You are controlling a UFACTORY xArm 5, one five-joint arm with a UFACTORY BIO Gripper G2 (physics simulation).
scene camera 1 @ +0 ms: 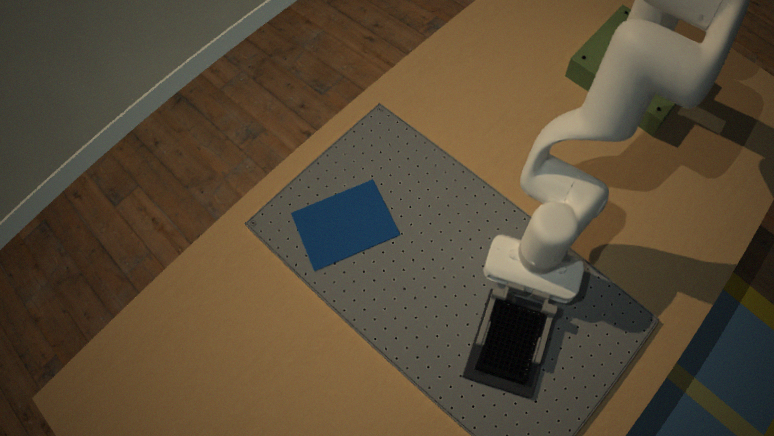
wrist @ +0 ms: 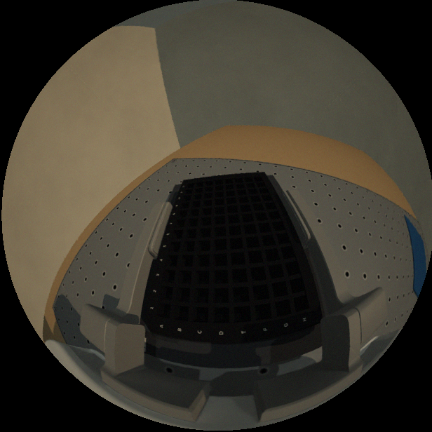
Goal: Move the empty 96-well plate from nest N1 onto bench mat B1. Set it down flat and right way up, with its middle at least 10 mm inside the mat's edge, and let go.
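Frame: origin at the arm's base, x ahead, y left, z up, level; metres.
Seen in the pictures: hand, tool point: (scene camera 1: 511, 342).
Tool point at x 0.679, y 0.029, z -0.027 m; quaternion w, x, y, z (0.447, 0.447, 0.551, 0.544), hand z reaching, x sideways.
Observation:
A point is followed by its place in that frame.
The black 96-well plate (scene camera 1: 511, 338) @(y 0.027, x 0.674, z -0.024 m) (wrist: 235, 250) sits flat and right way up in the dark grey nest (scene camera 1: 501, 387) @(y 0.053, x 0.753, z -0.037 m), whose rim shows around the plate's far end. Row letters A to H show along its near edge in the wrist view. My gripper (scene camera 1: 510, 350) @(y 0.029, x 0.679, z -0.027 m) (wrist: 230, 220) is shut on the plate, with one finger pad against each long side. The part of the nest under the plate is hidden. The blue bench mat (scene camera 1: 345, 224) @(y -0.335, x 0.633, z -0.047 m) (wrist: 419, 255) lies flat, apart from the plate, to its upper left in the scene view and at the right edge in the wrist view.
The nest and mat are on a grey perforated board (scene camera 1: 433, 259) @(y -0.161, x 0.610, z -0.049 m) (wrist: 370, 240) on the tan table (scene camera 1: 216, 335) @(y -0.423, x 0.934, z -0.062 m). A green block (scene camera 1: 595, 48) @(y -0.086, x 0.021, z 0.000 m) is at the upper right in the scene view, partly behind my arm. My arm reaches in from the upper right.

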